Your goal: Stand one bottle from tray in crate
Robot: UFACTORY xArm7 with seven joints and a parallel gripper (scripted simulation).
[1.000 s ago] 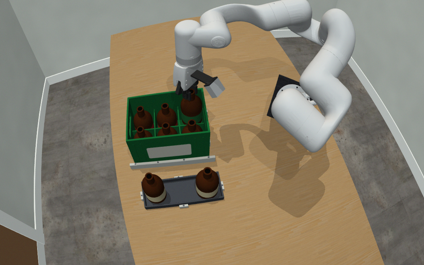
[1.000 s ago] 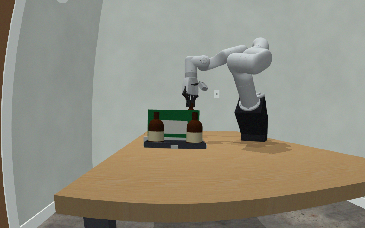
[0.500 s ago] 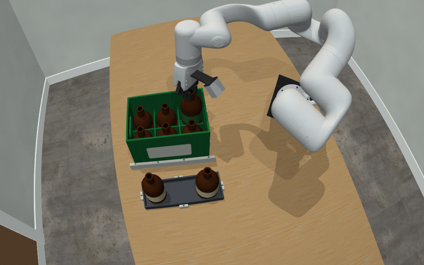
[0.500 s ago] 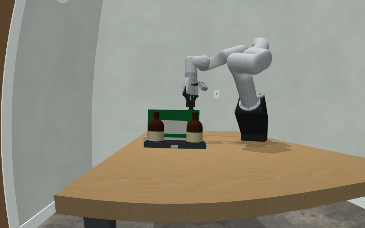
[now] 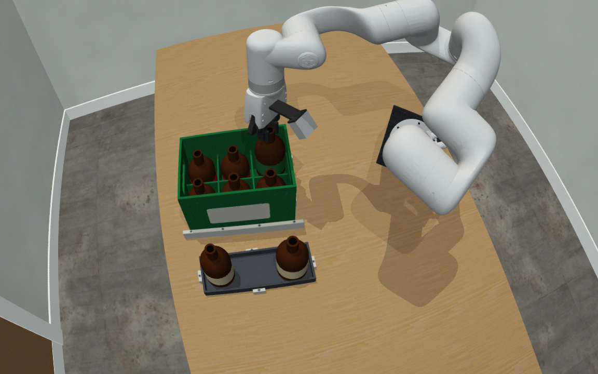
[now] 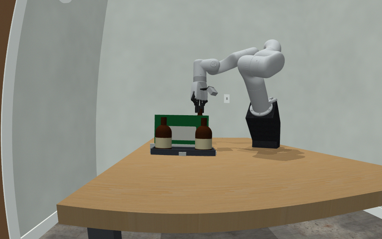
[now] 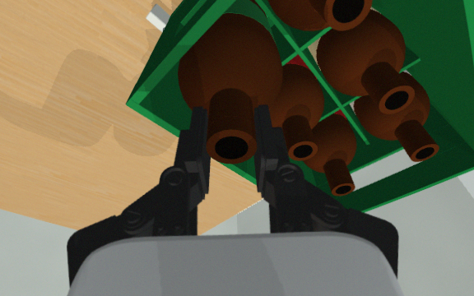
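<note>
Now: the green-label bottle 7 cm below my hand. The rest, counted from my hand: dark tray (3 cm ahead, 26 cm to the left, 20 cm below); green crate (8 cm ahead, 6 cm to the left, 13 cm below).
</note>
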